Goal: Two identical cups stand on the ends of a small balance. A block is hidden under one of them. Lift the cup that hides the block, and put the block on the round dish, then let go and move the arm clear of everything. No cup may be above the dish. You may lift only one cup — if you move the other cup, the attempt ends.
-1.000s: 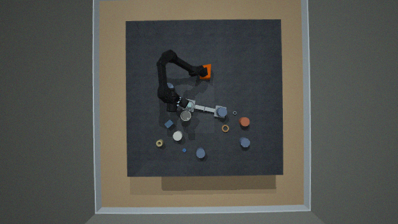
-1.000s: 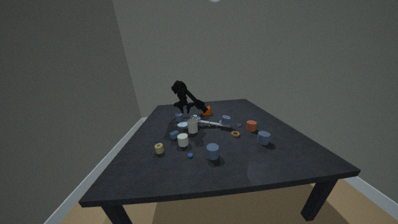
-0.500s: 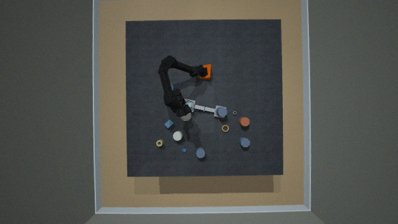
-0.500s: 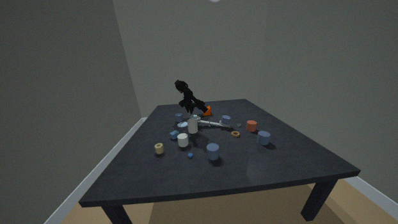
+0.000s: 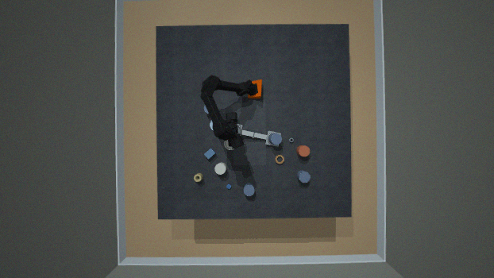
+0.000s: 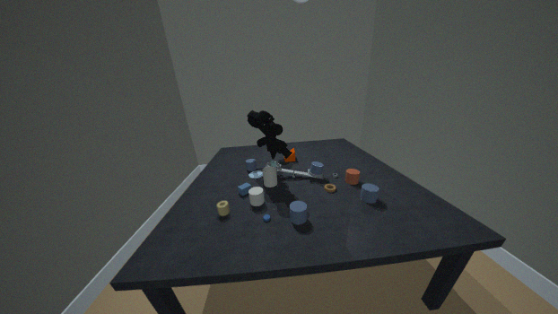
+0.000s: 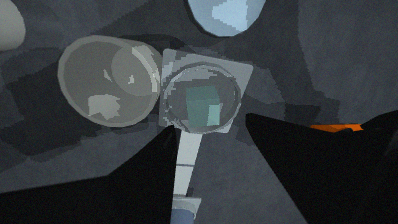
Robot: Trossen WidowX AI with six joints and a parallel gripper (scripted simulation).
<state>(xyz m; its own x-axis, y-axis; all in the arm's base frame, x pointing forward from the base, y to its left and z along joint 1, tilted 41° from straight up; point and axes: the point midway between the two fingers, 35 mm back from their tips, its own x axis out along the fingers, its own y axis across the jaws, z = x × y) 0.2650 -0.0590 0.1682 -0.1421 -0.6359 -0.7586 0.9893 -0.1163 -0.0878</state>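
The teal block is 5 cm below my gripper tip. From my gripper tip the other things lie so: pale cup: 9 cm below, 8 cm ahead, 3 cm to the right; then light blue round dish: 13 cm below, 11 cm to the right, 6 cm behind; then blue-grey cup: 26 cm to the left, 9 cm ahead, 7 cm below.
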